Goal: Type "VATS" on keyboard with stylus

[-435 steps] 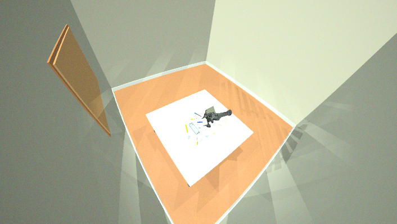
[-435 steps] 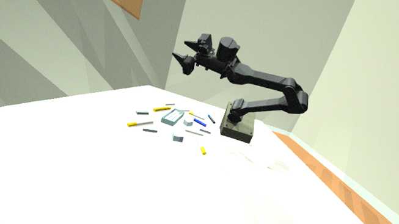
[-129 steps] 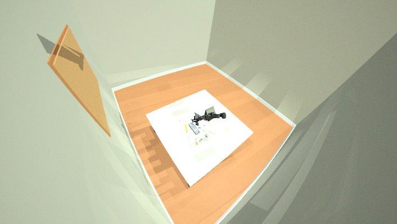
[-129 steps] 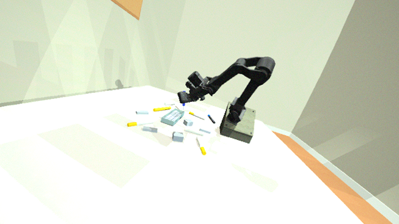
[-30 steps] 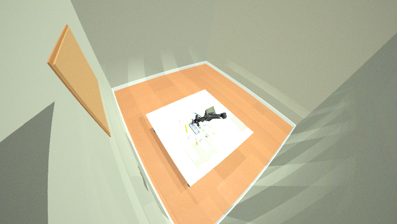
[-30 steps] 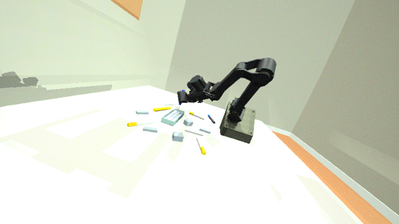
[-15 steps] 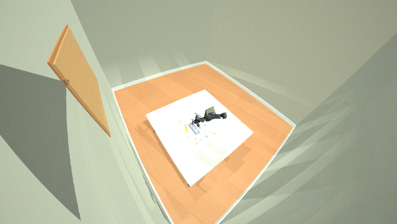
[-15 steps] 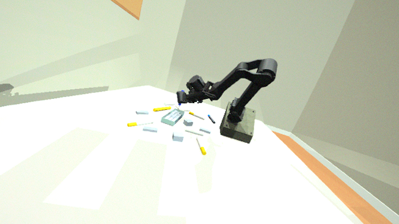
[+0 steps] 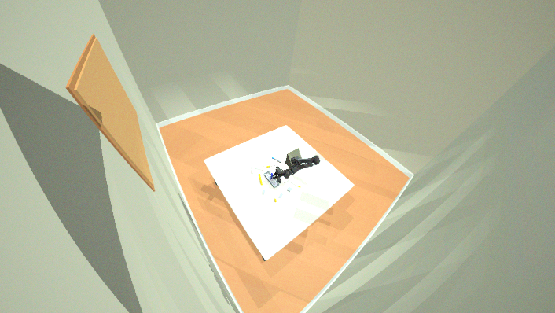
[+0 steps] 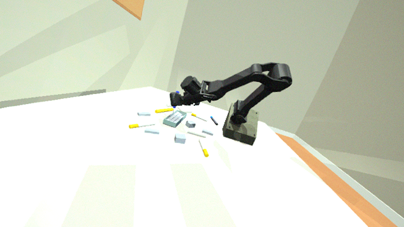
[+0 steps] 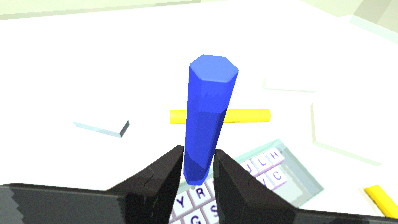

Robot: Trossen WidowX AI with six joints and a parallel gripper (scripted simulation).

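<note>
My gripper tip is 20 mm past the keyboard, 20 mm to the left of it and 90 mm above it. From my gripper tip the other things lie so: blue stylus 20 mm below; then yellow bar 90 mm ahead, 80 mm to the right, 90 mm below; then dark pen 200 mm behind, 260 mm to the right, 100 mm below.
</note>
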